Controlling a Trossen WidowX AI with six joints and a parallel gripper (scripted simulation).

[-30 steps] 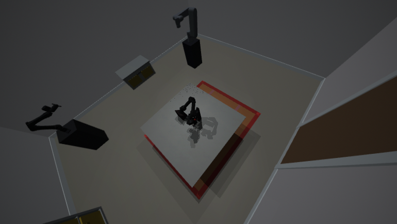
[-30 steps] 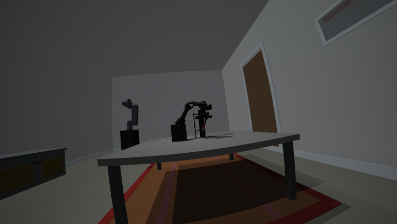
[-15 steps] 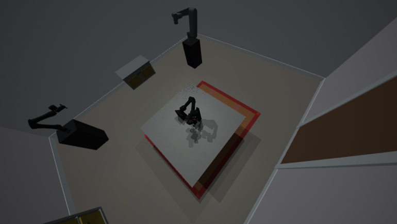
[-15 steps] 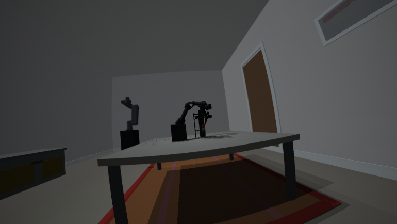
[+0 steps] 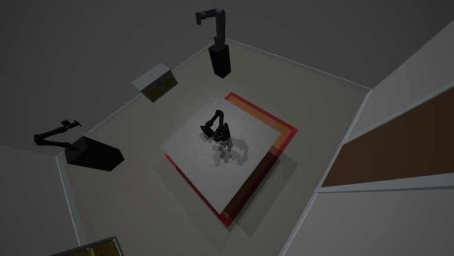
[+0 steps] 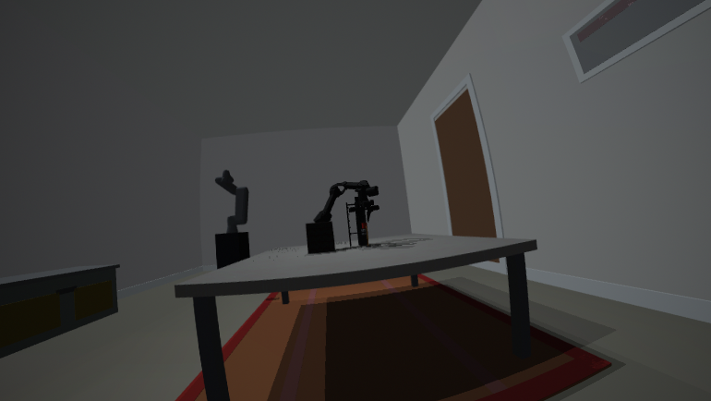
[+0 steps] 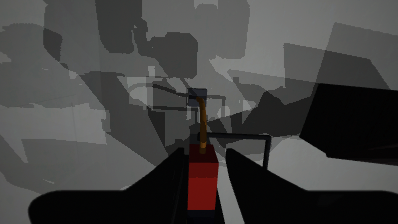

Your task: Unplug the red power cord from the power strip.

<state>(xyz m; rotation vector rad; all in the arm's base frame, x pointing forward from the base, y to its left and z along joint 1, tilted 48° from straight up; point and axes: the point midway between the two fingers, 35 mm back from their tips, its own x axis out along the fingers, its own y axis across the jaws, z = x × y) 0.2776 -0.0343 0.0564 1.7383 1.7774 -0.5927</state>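
The red plug is 1 cm behind my gripper tip, 5 cm to the left of it and 1 cm below it.
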